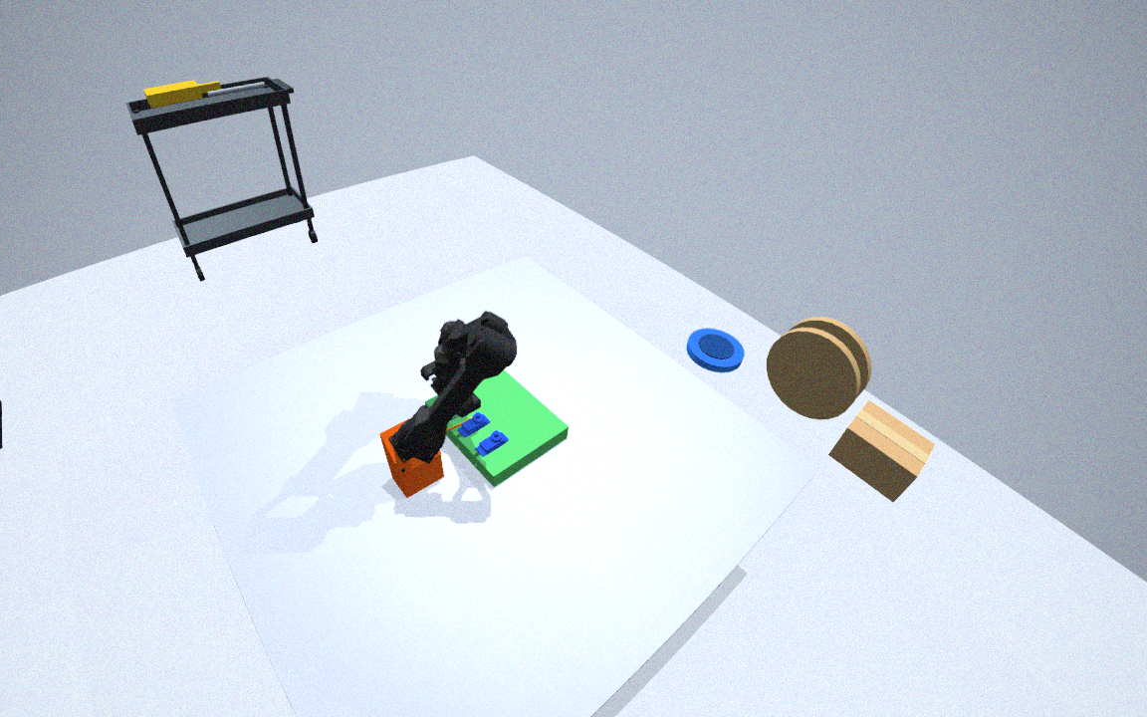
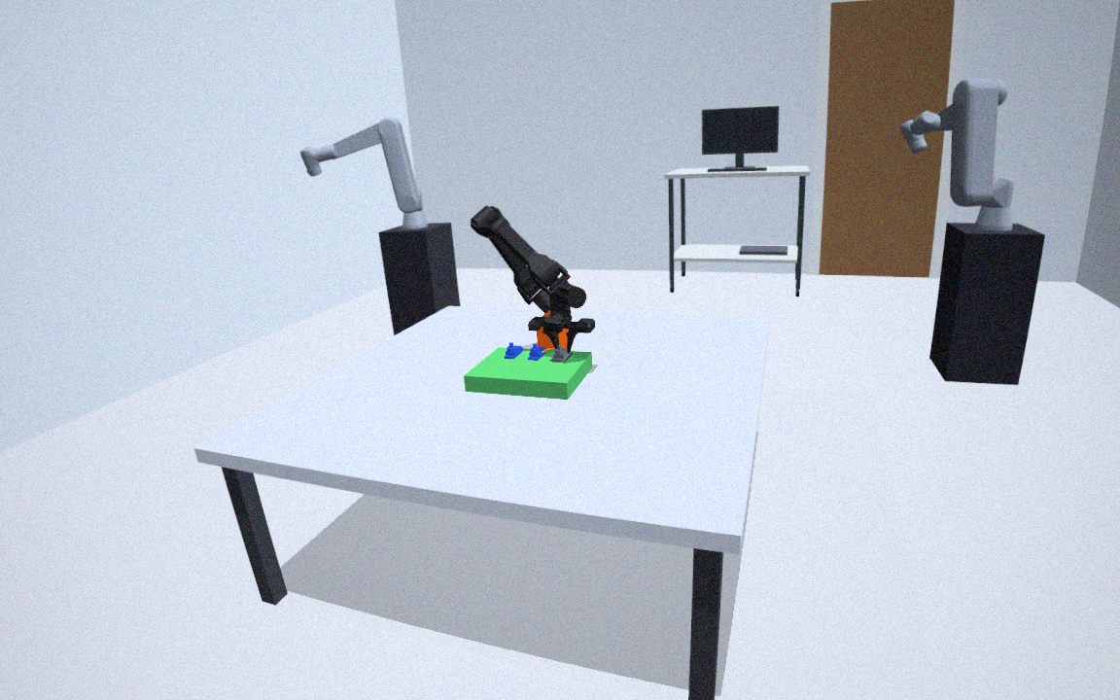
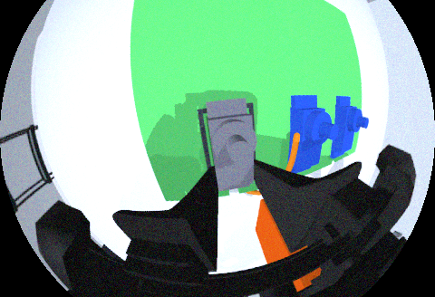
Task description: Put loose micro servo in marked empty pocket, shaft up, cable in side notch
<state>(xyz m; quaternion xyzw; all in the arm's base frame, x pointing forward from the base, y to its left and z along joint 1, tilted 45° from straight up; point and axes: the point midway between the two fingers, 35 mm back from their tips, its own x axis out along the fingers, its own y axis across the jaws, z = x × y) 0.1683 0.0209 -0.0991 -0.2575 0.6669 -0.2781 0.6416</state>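
The green deck is 120 mm ahead of my gripper tip, 80 mm to the right of it and 30 mm below it.
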